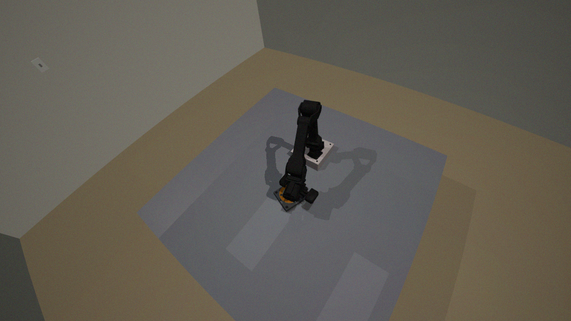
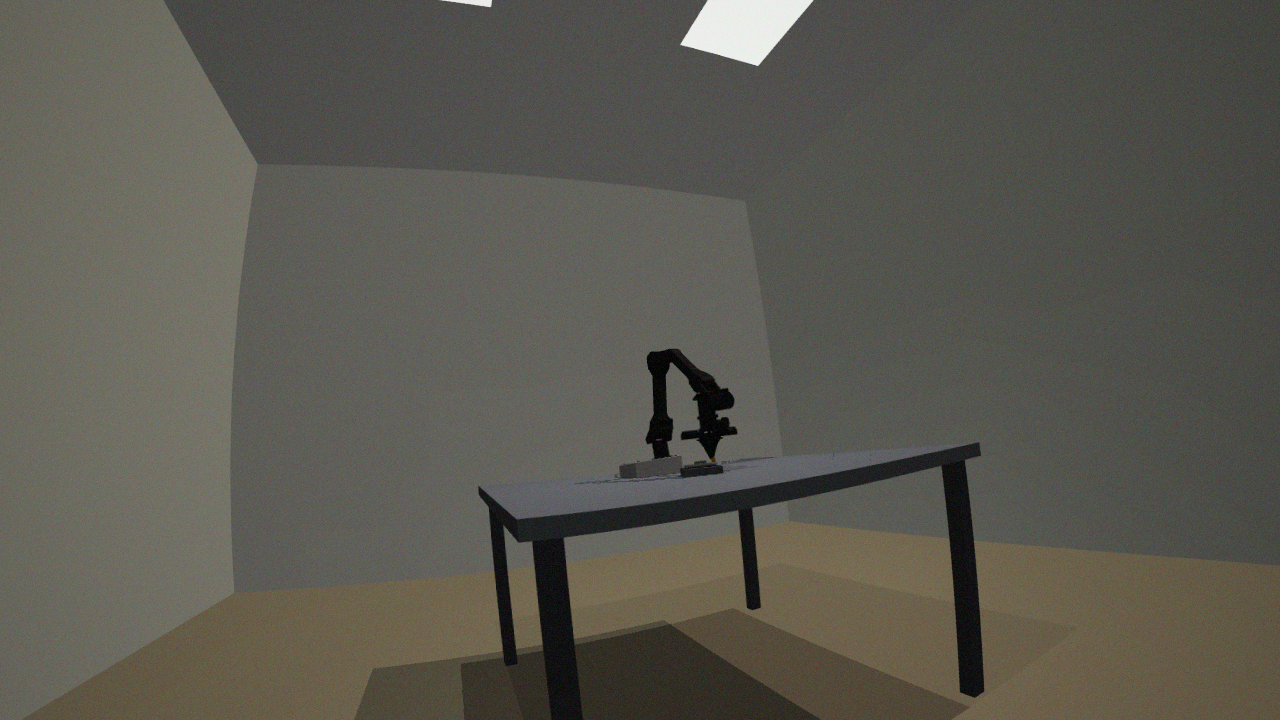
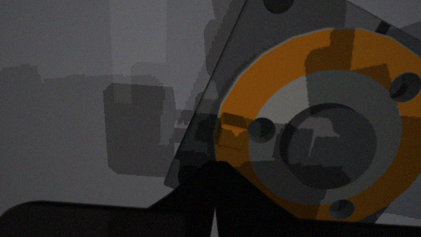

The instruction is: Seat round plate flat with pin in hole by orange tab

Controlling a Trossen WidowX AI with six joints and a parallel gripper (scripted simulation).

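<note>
Now: the round orange plate 30 mm to the right of my gripper tip, 20 mm ahead of it and 10 mm below it. Round my gripper tip: dark square base 50 mm to the right, 20 mm below, 20 mm ahead.
</note>
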